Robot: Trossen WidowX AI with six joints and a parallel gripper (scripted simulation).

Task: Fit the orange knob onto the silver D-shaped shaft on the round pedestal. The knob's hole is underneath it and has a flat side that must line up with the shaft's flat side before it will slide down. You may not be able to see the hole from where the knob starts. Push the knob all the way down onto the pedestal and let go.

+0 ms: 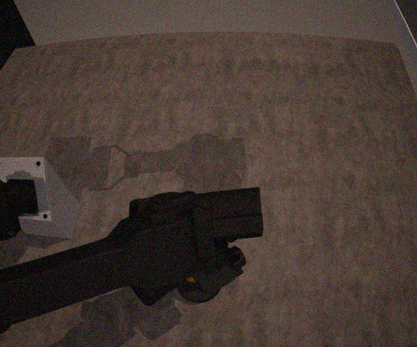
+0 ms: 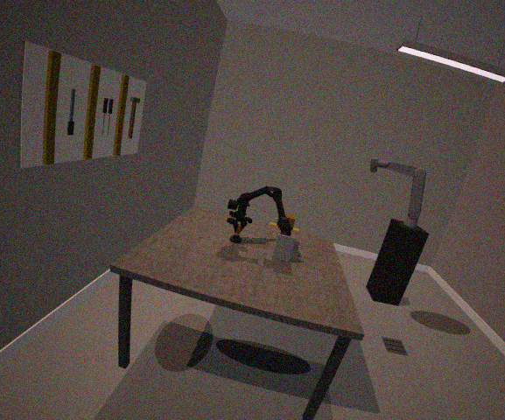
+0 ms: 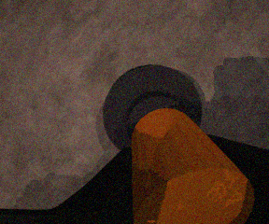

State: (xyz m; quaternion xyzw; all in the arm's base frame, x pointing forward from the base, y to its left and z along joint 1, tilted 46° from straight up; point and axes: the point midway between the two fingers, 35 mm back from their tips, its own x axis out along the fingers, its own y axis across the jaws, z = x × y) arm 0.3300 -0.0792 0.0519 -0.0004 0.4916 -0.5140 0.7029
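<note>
My gripper tip is 3 cm below the orange knob. Round my gripper tip: D-shaft pedestal (4 cm below).
</note>
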